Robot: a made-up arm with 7 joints. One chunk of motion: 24 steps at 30 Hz.
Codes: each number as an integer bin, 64 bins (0 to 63) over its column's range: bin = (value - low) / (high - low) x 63, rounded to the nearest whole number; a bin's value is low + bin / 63 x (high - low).
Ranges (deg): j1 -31..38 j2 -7..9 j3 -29..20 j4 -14..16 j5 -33..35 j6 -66..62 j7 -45..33
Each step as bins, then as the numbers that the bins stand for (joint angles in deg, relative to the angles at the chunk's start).
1 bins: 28 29 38 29 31 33 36
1 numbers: -0.33 0.37 0.56 -0.19 0.46 1.05 -0.43
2 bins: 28 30 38 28 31 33 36
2 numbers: -0.33 0.62 0.56 -0.67 0.46 1.05 -0.43
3 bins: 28 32 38 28 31 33 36
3 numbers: -0.33 1.13 0.56 -0.67 0.46 1.05 -0.43
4 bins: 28 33 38 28 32 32 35
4 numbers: -0.33 1.38 0.56 -0.67 1.54 -0.98 -1.67
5 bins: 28 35 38 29 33 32 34
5 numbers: -0.33 1.89 0.56 -0.19 2.62 -0.98 -2.90
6 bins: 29 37 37 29 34 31 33
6 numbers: 0.76 2.40 -0.22 -0.19 3.70 -3.02 -4.14
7 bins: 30 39 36 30 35 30 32
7 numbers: 1.86 2.90 -1.00 0.29 4.78 -5.05 -5.38
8 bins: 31 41 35 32 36 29 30
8 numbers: 2.95 3.41 -1.78 1.24 5.86 -7.08 -7.86
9 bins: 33 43 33 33 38 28 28
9 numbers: 5.14 3.92 -3.33 1.71 8.02 -9.11 -10.33
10 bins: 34 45 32 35 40 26 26
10 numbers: 6.24 4.43 -4.11 2.67 10.17 -13.17 -12.81
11 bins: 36 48 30 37 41 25 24
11 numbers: 8.43 5.19 -5.67 3.62 11.25 -15.21 -15.29
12 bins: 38 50 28 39 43 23 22
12 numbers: 10.62 5.70 -7.22 4.57 13.41 -19.27 -17.76
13 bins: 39 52 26 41 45 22 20
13 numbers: 11.71 6.21 -8.78 5.52 15.57 -21.30 -20.24
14 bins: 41 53 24 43 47 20 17
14 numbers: 13.90 6.46 -10.33 6.48 17.73 -25.37 -23.95
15 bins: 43 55 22 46 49 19 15
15 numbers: 16.10 6.97 -11.89 7.90 19.89 -27.40 -26.43
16 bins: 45 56 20 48 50 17 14
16 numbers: 18.29 7.22 -13.44 8.86 20.97 -31.46 -27.67
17 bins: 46 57 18 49 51 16 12
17 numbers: 19.38 7.48 -15.00 9.33 22.05 -33.49 -30.14
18 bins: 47 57 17 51 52 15 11
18 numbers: 20.48 7.48 -15.78 10.29 23.13 -35.52 -31.38
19 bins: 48 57 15 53 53 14 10
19 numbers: 21.57 7.48 -17.33 11.24 24.21 -37.56 -32.62
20 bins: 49 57 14 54 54 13 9
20 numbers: 22.67 7.48 -18.11 11.71 25.29 -39.59 -33.86
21 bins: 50 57 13 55 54 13 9
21 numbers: 23.76 7.48 -18.89 12.19 25.29 -39.59 -33.86
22 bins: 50 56 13 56 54 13 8
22 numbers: 23.76 7.22 -18.89 12.67 25.29 -39.59 -35.10
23 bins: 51 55 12 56 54 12 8
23 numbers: 24.86 6.97 -19.67 12.67 25.29 -41.62 -35.10
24 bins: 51 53 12 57 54 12 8
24 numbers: 24.86 6.46 -19.67 13.14 25.29 -41.62 -35.10
